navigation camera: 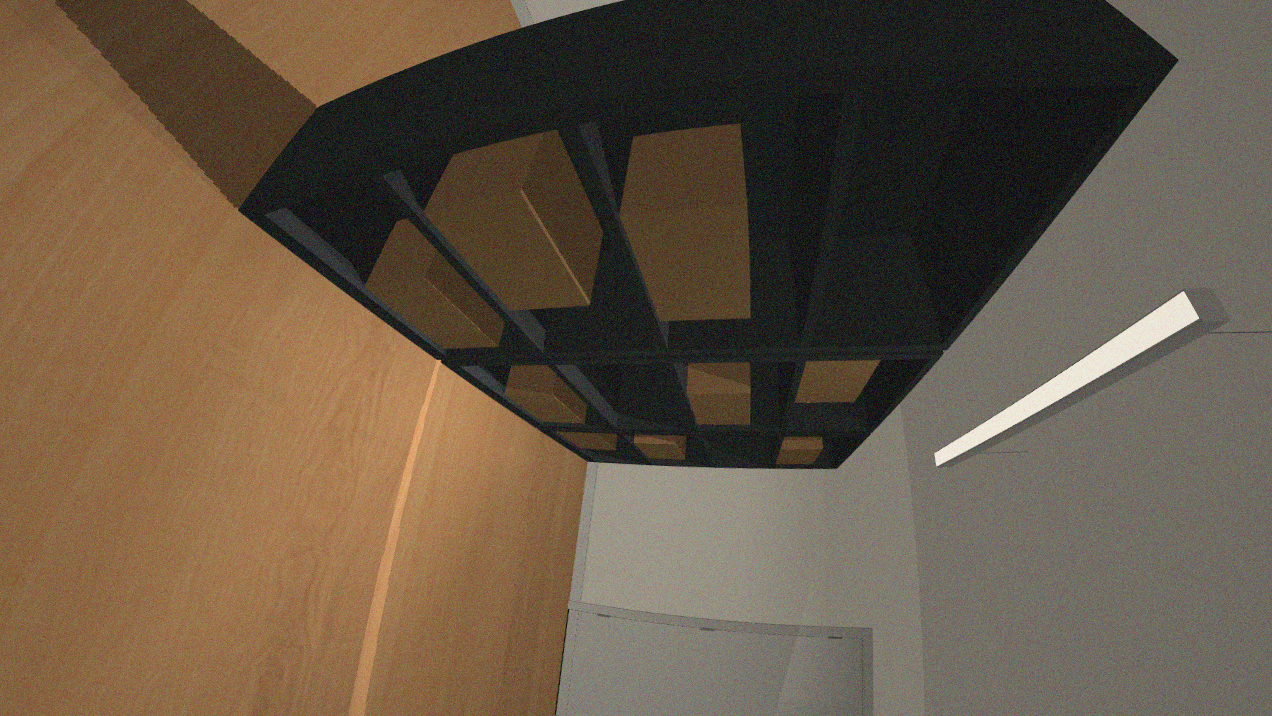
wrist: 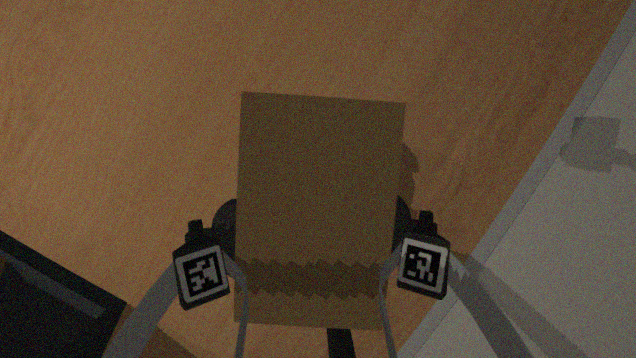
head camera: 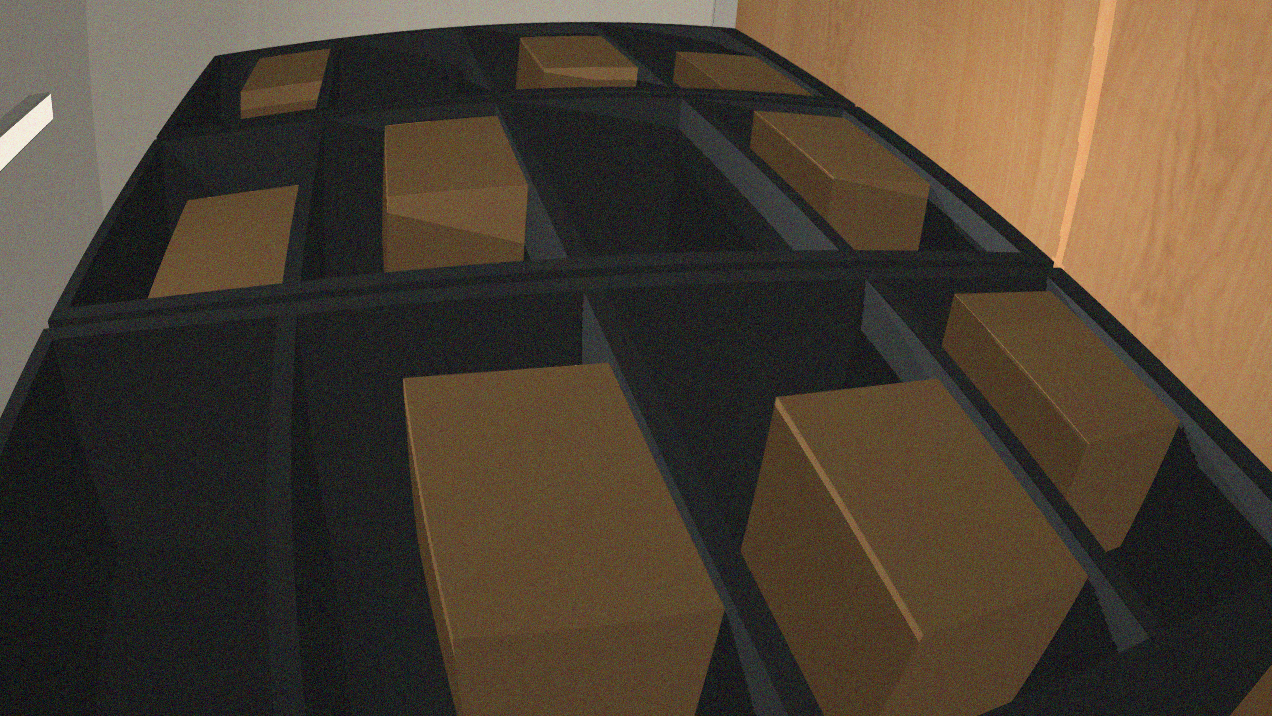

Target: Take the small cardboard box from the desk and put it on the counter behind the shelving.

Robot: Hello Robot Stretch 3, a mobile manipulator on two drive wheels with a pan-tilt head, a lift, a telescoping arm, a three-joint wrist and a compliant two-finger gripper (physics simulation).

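Observation:
The small cardboard box is held between the two fingertips of my gripper in the wrist view. The gripper is shut on it, with one dark fingertip pressed against each side. The box is over the wood-coloured floor, and a jagged shadow crosses its lower part. The black shelving fills much of the head and navigation views, with larger brown boxes in several compartments. What looks like a dark corner of the shelving shows at the lower left of the wrist view. The desk and the counter cannot be made out.
The wood-coloured floor runs along the shelving. A pale wall meets it. A white light bar is on the other side of the shelving. A grey door shows at the navigation view's bottom.

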